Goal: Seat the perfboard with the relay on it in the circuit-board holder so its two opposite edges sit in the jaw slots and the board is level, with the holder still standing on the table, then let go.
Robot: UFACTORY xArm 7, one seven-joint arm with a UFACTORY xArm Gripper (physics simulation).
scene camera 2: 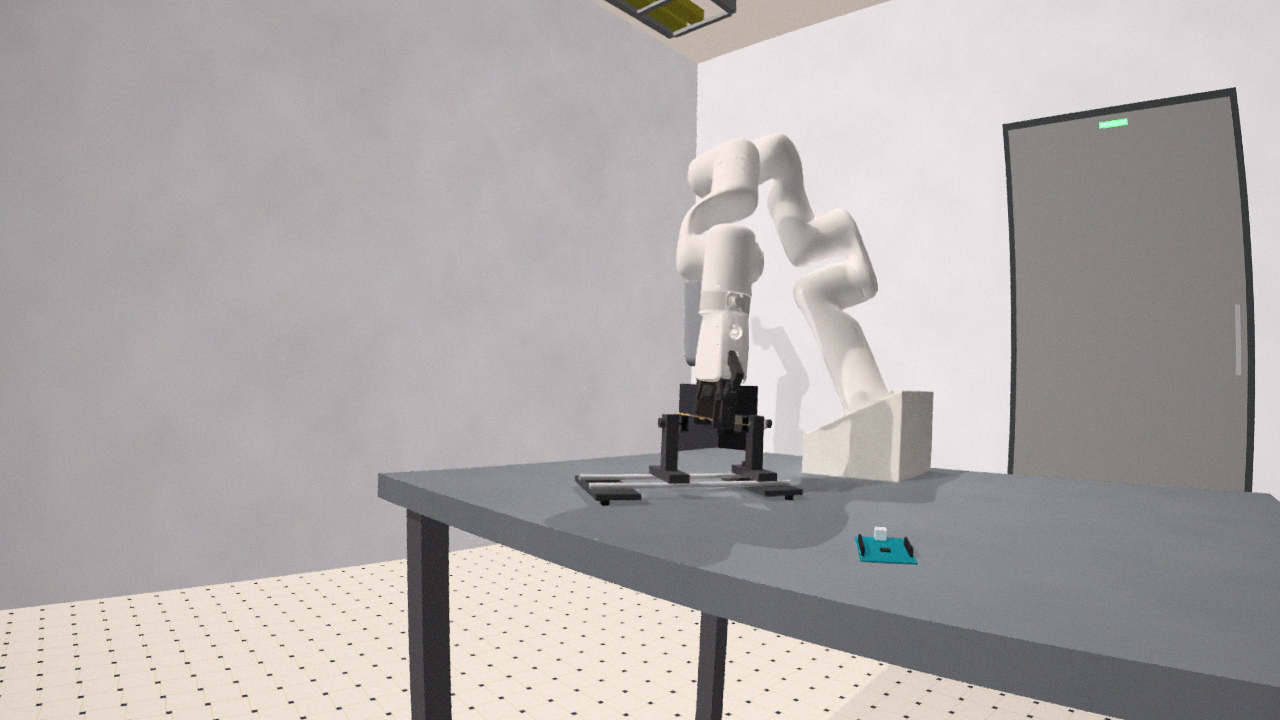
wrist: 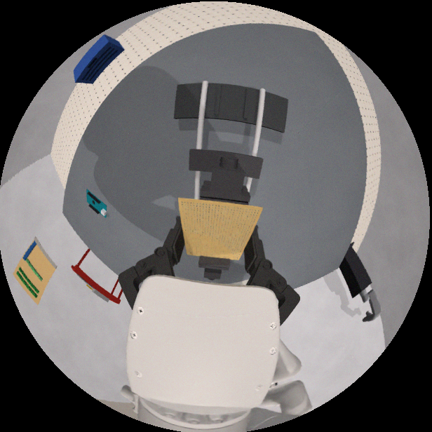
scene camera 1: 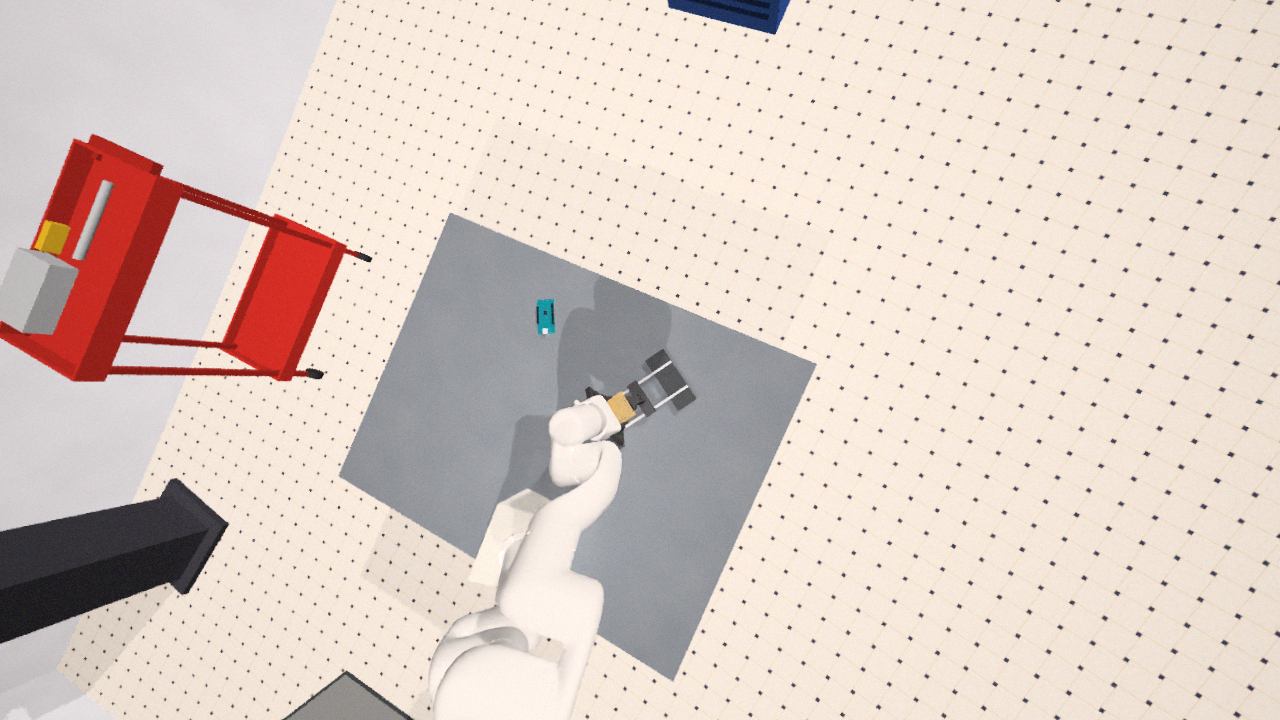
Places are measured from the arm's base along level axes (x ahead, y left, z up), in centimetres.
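Where they show: gripper, fingertip midpoint: (scene camera 2: 712, 426) (scene camera 1: 615, 412); arm's base, link origin: (scene camera 2: 870, 412).
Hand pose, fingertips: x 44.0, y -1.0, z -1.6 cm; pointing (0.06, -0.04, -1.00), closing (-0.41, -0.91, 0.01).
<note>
Each offset is from my fingertips to the centre of the thing. Level surfaces: height alone.
The tan perfboard @[dy -0.2, dx +0.4, dz +0.2 cm] (scene camera 1: 620, 407) (scene camera 2: 695, 415) (wrist: 220, 225) lies between the two jaws of the black circuit-board holder @[dy -1.8, dx +3.4, dz -4.2 cm] (scene camera 1: 671, 379) (scene camera 2: 669, 445) (wrist: 230, 104), at jaw height. It looks close to level, but whether its edges sit in the slots cannot be made out. The relay does not show on the visible face of the board. The holder stands on the table on its feet, with two light rods. My gripper (scene camera 1: 605, 416) (scene camera 2: 716, 413) (wrist: 216, 231) is shut on the perfboard, one finger at each side edge, above the holder's rods.
A small teal board @[dy +34.8, dx +10.4, dz -9.4 cm] (scene camera 1: 546, 315) (scene camera 2: 886, 551) (wrist: 97, 202) with black side parts and a white block lies on the grey table @[dz -10.0 cm] (scene camera 1: 429, 358) (scene camera 2: 1074, 573) (wrist: 310, 150). A red cart (scene camera 1: 134, 259) stands on the floor beyond the table. A blue box (scene camera 1: 729, 10) (wrist: 97, 60) lies farther off.
</note>
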